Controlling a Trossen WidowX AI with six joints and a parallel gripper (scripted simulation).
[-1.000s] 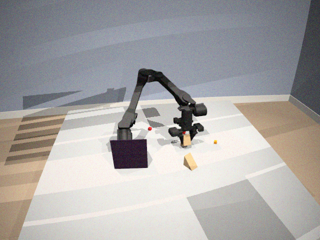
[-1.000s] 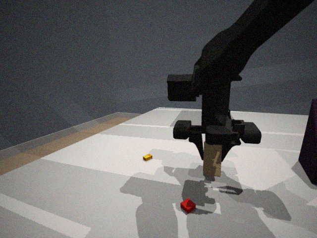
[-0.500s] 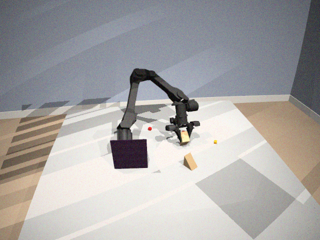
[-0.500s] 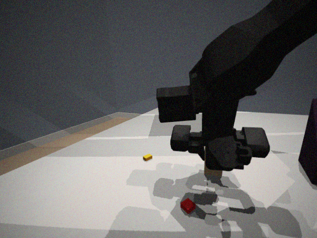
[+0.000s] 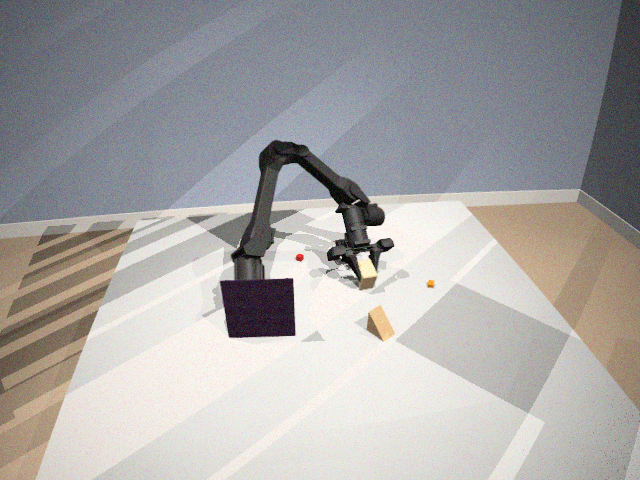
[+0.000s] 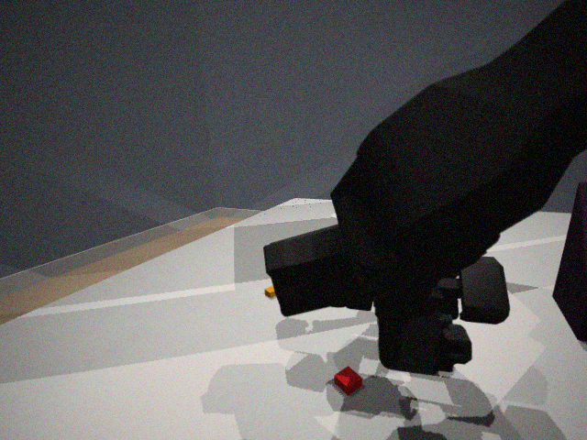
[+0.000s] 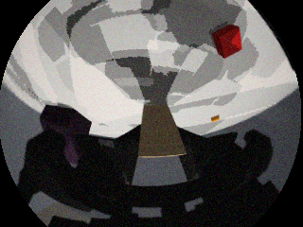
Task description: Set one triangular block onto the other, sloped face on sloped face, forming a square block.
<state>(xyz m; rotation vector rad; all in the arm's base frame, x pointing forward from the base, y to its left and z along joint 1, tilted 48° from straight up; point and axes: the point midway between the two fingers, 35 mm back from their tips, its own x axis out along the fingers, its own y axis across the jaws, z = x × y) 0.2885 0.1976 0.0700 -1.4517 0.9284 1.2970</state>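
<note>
The tan triangular block is 10 mm above my gripper tip. Also, from my gripper tip: small orange cube: 190 mm ahead, 30 mm below, 20 mm to the left; small red cube: 190 mm behind, 160 mm to the left, 30 mm below.
</note>
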